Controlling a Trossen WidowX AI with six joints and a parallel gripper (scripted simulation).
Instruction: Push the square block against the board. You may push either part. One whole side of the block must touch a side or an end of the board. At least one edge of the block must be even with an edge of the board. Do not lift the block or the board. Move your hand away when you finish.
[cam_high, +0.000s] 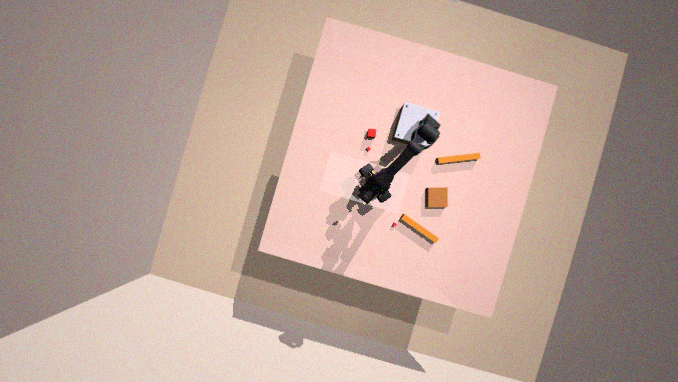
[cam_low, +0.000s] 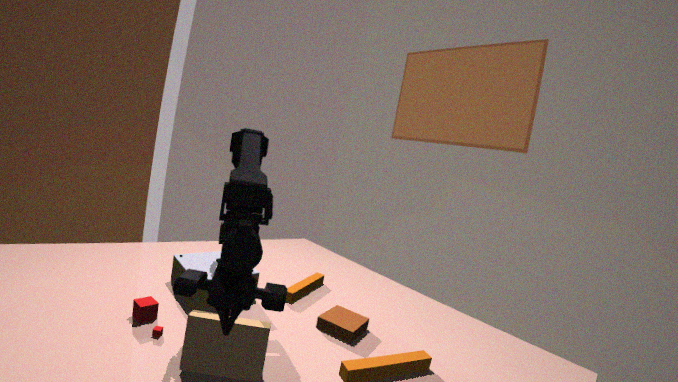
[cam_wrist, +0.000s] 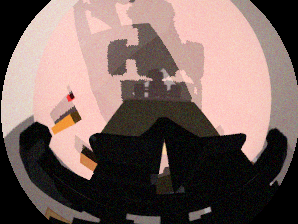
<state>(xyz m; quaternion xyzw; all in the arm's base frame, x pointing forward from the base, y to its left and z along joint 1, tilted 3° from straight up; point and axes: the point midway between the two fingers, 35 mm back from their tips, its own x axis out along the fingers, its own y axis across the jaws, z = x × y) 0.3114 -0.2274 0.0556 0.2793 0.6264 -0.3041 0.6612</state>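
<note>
My gripper tip is now 40 mm above the tan board, 10 mm to the right of it and 10 mm past it. Also, from my gripper tip: square block 350 mm to the left, 70 mm below, 20 mm ahead; then red cube 260 mm behind, 70 mm below, 30 mm to the right.
</note>
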